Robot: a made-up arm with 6 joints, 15 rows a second.
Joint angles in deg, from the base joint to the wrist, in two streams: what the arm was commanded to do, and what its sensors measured. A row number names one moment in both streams.
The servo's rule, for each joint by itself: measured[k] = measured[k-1] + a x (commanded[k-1-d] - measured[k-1]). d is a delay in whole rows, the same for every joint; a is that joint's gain. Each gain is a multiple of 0.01, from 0.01 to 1. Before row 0 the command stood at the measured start. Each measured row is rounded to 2 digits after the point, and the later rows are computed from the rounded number. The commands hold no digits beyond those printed.
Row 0, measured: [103.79, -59.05, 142.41, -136.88, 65.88, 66.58]
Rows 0 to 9, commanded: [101.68, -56.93, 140.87, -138.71, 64.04, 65.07]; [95.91, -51.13, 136.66, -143.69, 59.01, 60.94]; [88.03, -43.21, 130.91, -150.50, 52.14, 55.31]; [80.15, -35.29, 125.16, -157.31, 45.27, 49.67]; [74.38, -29.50, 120.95, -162.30, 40.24, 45.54]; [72.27, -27.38, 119.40, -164.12, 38.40, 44.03]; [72.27, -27.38, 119.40, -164.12, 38.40, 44.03]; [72.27, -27.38, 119.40, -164.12, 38.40, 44.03]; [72.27, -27.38, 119.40, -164.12, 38.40, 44.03]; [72.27, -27.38, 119.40, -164.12, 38.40, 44.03]
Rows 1 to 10, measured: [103.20, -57.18, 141.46, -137.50, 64.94, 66.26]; [101.16, -51.86, 138.48, -139.60, 61.92, 65.14]; [97.48, -44.25, 133.79, -143.31, 56.93, 63.08]; [92.63, -36.37, 128.44, -148.07, 50.98, 60.26]; [87.52, -30.32, 123.80, -152.91, 45.50, 57.17]; [83.25, -27.73, 121.07, -156.72, 41.88, 54.41]; [80.18, -27.42, 120.03, -159.24, 40.11, 52.23]; [77.97, -27.38, 119.64, -160.90, 39.24, 50.51]; [76.37, -27.38, 119.49, -161.99, 38.81, 49.15]; [75.22, -27.38, 119.43, -162.71, 38.60, 48.07]
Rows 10 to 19, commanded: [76.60, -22.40, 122.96, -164.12, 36.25, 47.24]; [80.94, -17.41, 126.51, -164.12, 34.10, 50.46]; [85.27, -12.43, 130.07, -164.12, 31.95, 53.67]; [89.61, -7.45, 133.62, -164.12, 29.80, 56.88]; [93.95, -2.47, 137.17, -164.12, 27.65, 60.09]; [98.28, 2.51, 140.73, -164.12, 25.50, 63.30]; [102.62, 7.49, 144.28, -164.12, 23.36, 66.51]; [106.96, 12.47, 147.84, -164.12, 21.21, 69.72]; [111.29, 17.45, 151.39, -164.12, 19.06, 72.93]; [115.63, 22.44, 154.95, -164.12, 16.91, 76.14]
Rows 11 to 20, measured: [75.61, -23.00, 121.62, -163.19, 37.40, 47.90]; [77.10, -18.08, 124.65, -163.51, 35.72, 48.44]; [79.39, -13.11, 128.01, -163.72, 33.80, 49.54]; [82.25, -8.13, 131.49, -163.86, 31.76, 51.08]; [85.53, -3.15, 135.01, -163.95, 29.66, 52.97]; [89.10, 1.83, 138.56, -164.01, 27.54, 55.14]; [92.89, 6.81, 142.11, -164.05, 25.41, 57.53]; [96.83, 11.79, 145.66, -164.07, 23.27, 60.09]; [100.88, 16.77, 149.21, -164.09, 21.12, 62.79]; [105.01, 21.76, 152.77, -164.10, 18.97, 65.59]
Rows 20 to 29, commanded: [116.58, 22.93, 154.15, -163.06, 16.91, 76.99]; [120.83, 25.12, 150.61, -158.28, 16.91, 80.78]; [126.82, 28.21, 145.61, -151.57, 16.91, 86.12]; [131.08, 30.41, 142.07, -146.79, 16.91, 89.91]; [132.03, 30.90, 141.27, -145.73, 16.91, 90.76]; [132.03, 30.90, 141.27, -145.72, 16.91, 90.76]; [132.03, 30.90, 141.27, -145.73, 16.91, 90.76]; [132.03, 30.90, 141.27, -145.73, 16.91, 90.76]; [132.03, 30.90, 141.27, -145.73, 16.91, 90.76]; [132.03, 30.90, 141.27, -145.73, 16.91, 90.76]
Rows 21 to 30, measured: [108.25, 22.79, 153.63, -163.75, 17.92, 67.98]; [111.77, 24.84, 151.76, -161.89, 17.40, 70.67]; [115.98, 27.81, 147.95, -158.38, 17.15, 73.91]; [120.21, 30.10, 144.30, -154.44, 17.03, 77.27]; [123.52, 30.80, 142.42, -151.48, 16.97, 80.10]; [125.90, 30.89, 141.71, -149.52, 16.94, 82.34]; [127.62, 30.90, 141.44, -148.23, 16.92, 84.11]; [128.85, 30.90, 141.33, -147.38, 16.91, 85.51]; [129.74, 30.90, 141.29, -146.82, 16.91, 86.61]; [130.38, 30.90, 141.28, -146.45, 16.91, 87.48]
